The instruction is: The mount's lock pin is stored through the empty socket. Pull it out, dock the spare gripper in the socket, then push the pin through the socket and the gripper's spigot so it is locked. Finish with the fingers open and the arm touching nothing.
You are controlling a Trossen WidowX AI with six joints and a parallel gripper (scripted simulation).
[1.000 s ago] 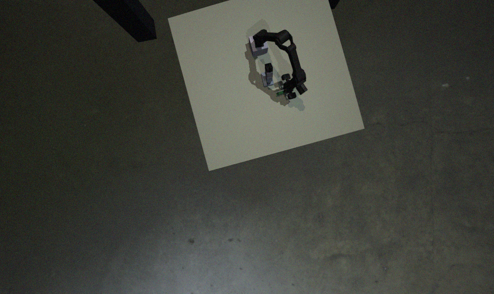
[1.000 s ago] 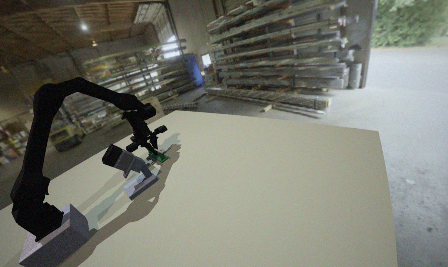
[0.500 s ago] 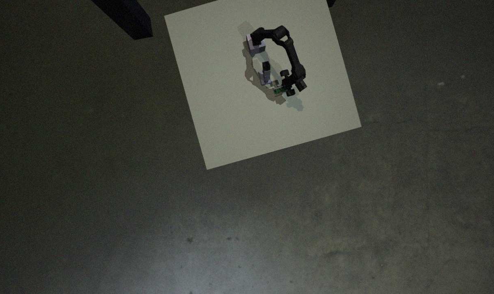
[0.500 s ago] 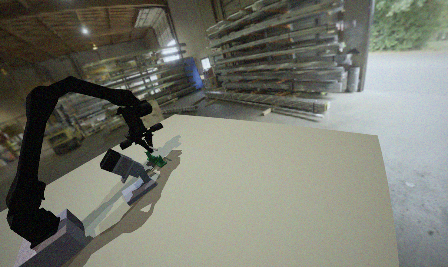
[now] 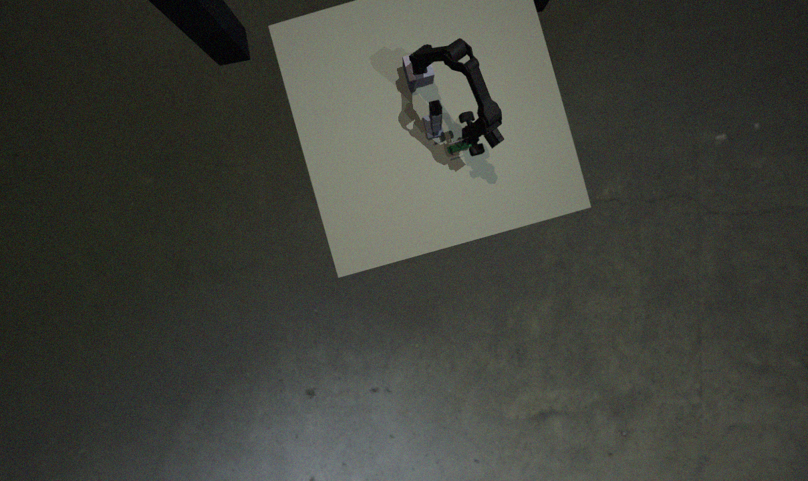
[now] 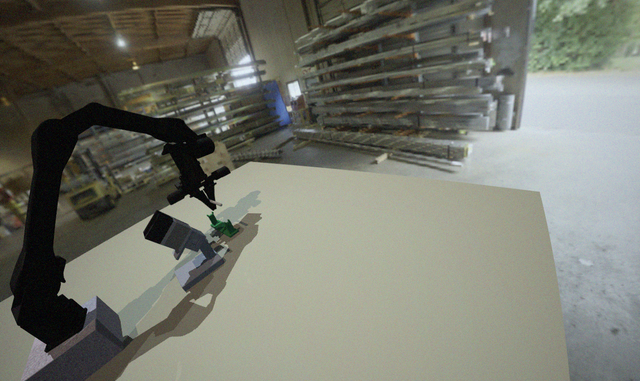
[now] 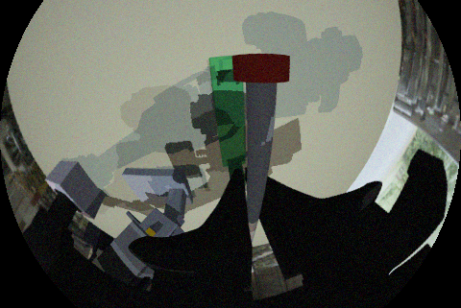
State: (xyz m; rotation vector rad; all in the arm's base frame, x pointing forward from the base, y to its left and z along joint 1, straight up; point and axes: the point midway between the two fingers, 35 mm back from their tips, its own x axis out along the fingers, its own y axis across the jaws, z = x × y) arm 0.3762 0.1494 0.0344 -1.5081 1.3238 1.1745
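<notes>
Right now my gripper tip is 50 mm above the green cradle and 10 mm to the right of it. The rest, counted from my gripper tip: mount (110 mm to the right, 110 mm behind, 20 mm below); then dark grey spare gripper (120 mm behind, 110 mm to the right, 40 mm above).
</notes>
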